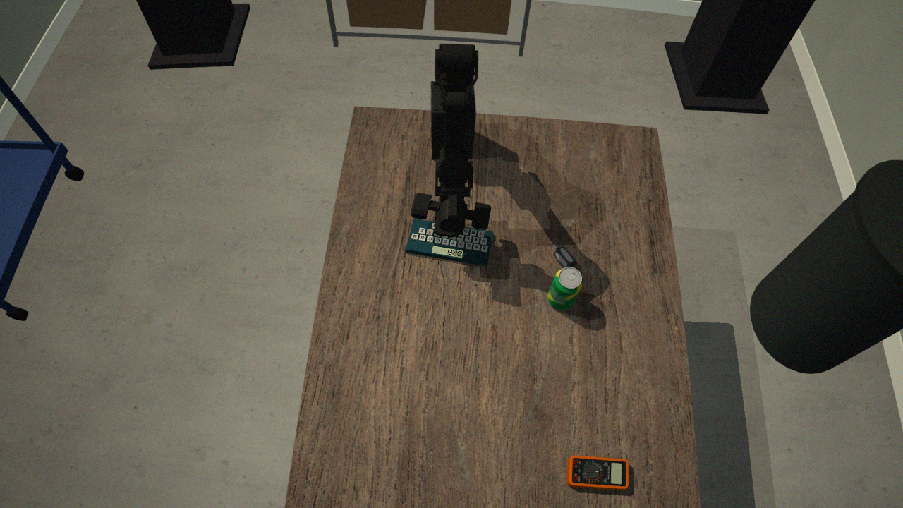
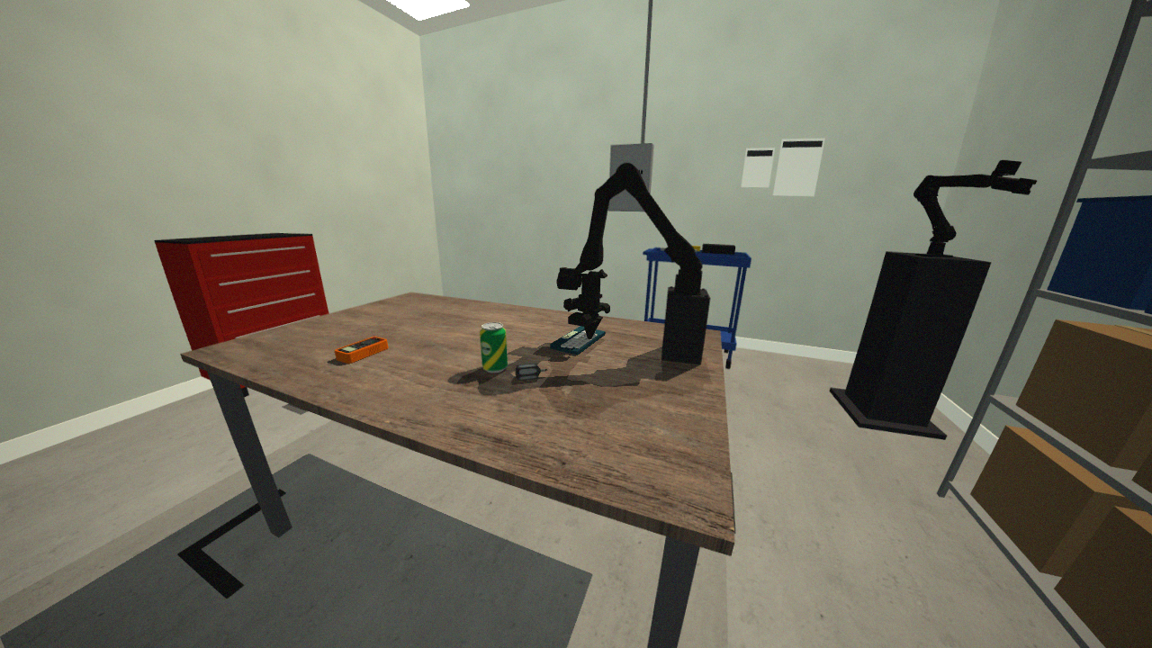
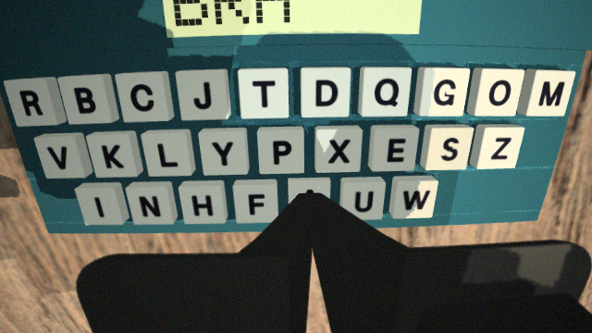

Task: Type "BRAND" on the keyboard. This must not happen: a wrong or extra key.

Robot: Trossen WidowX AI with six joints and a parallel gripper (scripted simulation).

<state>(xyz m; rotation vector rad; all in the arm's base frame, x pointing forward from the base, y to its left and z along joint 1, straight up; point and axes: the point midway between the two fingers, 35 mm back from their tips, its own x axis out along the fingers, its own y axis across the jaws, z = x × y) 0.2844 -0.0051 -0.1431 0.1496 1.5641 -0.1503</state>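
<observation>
My hand is 40 mm above the key. Round my hand: green soda can 190 mm ahead, 270 mm to the left, 10 mm above; then orange multimeter 610 mm ahead, 310 mm to the left, 30 mm below; then grey object 80 mm ahead, 280 mm to the left, 30 mm below.
</observation>
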